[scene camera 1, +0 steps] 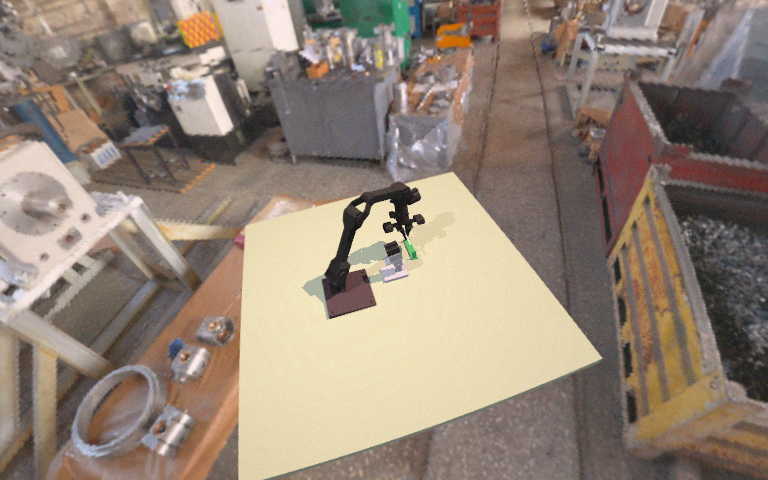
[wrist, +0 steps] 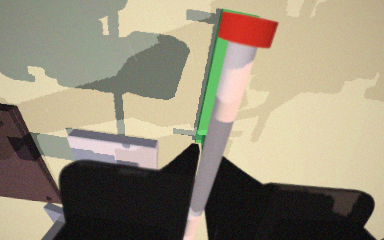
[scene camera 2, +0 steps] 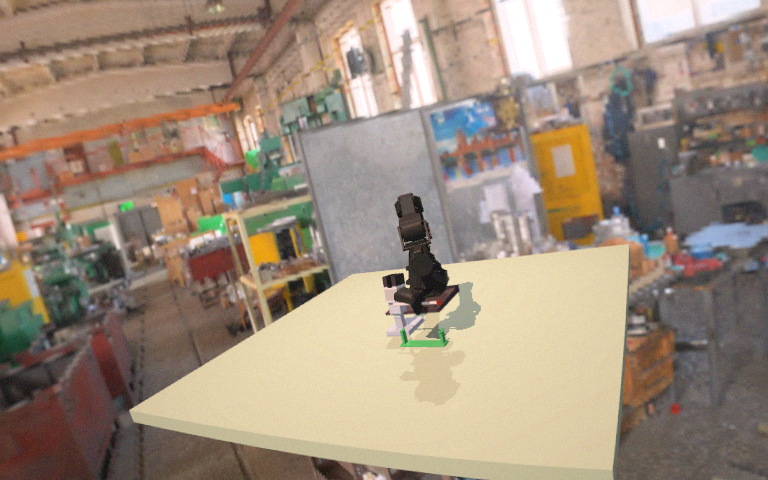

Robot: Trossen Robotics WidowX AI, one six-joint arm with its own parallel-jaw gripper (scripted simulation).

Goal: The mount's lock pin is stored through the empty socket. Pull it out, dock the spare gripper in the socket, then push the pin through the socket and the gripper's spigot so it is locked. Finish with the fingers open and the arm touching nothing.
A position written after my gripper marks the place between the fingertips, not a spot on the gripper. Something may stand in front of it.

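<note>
My gripper (scene camera 2: 417,314), which you'd also find in the wrist view (wrist: 199,150), is carrying a lock pin. There's a green cradle (wrist: 217,61) here too, and a mount (wrist: 110,148) as well.
</note>
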